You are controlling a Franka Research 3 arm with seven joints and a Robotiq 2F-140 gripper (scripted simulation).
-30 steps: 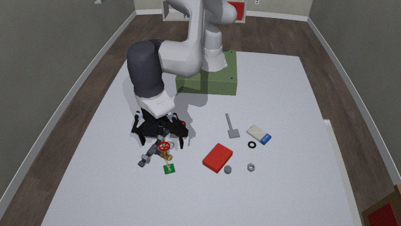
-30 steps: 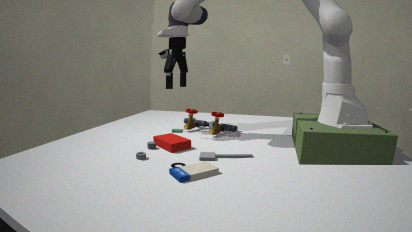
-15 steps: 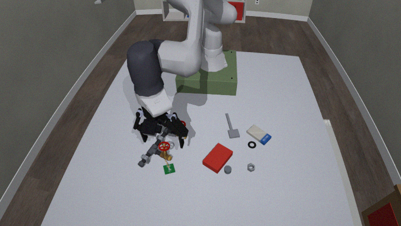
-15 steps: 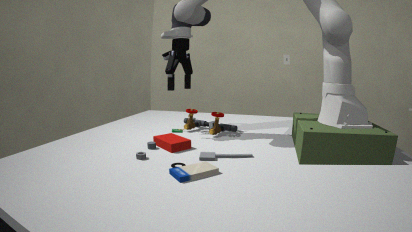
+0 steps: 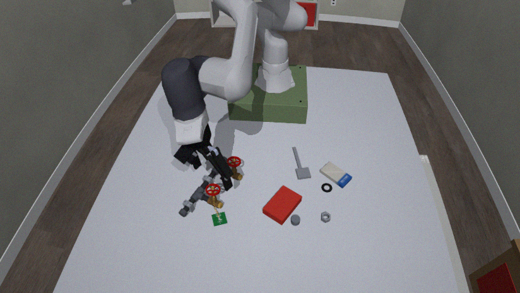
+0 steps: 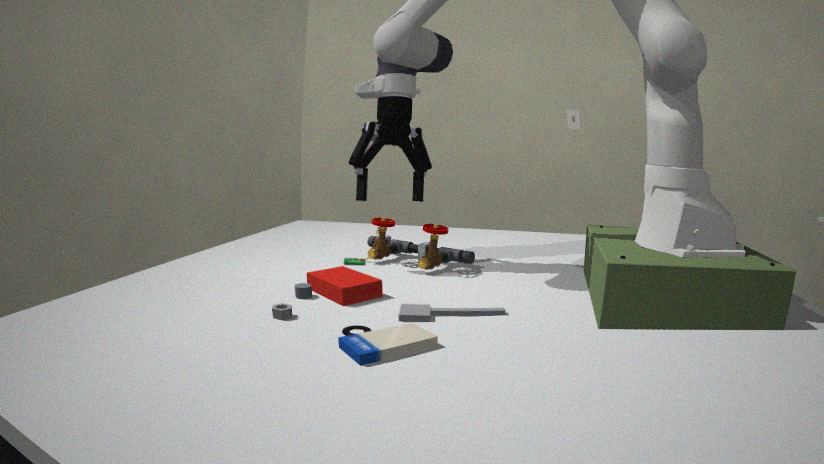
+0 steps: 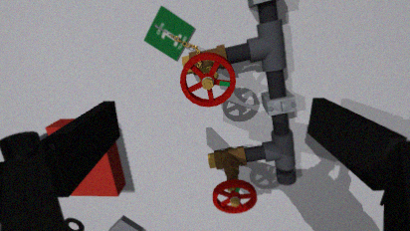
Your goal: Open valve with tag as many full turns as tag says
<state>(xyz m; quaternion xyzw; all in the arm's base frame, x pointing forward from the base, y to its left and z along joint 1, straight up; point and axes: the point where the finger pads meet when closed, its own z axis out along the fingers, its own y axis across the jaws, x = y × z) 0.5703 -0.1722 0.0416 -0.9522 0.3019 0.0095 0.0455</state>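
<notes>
Now: the green tag 90 mm ahead of my hand, 20 mm to the left of it and 140 mm below it. From my hand the other things lie so: grey scraper 170 mm behind, 290 mm to the left, 140 mm below; blue box 130 mm behind, 430 mm to the left, 140 mm below; red block 10 mm ahead, 230 mm to the left, 130 mm below.
</notes>
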